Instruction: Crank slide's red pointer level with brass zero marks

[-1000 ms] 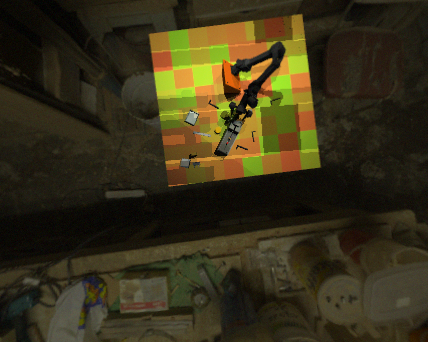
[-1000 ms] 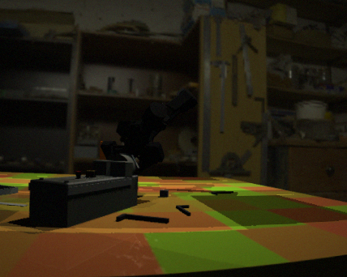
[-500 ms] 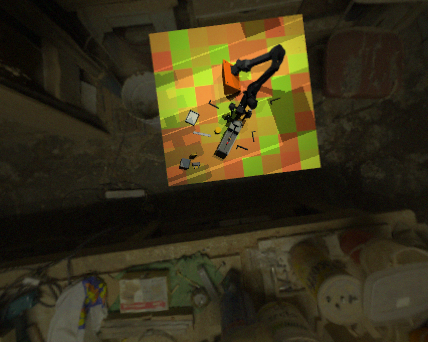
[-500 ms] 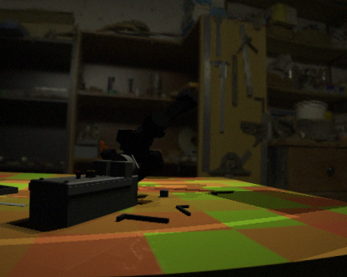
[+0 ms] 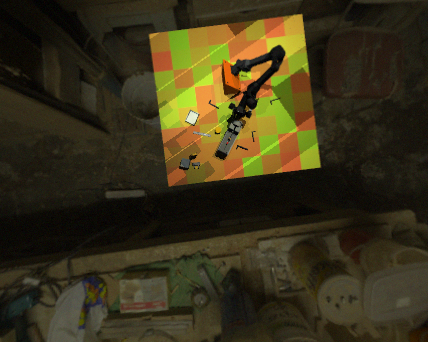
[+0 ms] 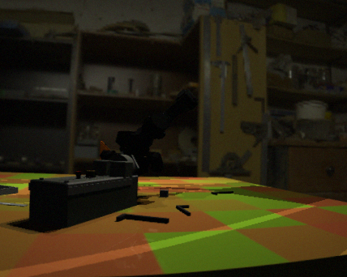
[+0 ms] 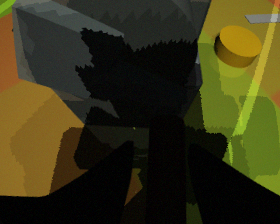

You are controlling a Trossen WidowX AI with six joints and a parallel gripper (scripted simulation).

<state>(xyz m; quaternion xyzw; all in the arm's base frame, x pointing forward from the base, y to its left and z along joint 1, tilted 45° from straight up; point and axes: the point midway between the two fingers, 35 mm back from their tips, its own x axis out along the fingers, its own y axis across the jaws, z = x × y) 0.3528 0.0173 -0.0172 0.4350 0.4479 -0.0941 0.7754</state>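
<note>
Right now my gripper tip is 140 mm to the right of the small cube, 80 mm past it and 40 mm above it. Also, from my gripper tip: yellow disc 150 mm to the right, 60 mm ahead, 40 mm below; then brown crank handle 20 mm above, 10 mm to the left, 10 mm behind; then red pointer 190 mm ahead, 90 mm to the right, 30 mm above.
</note>
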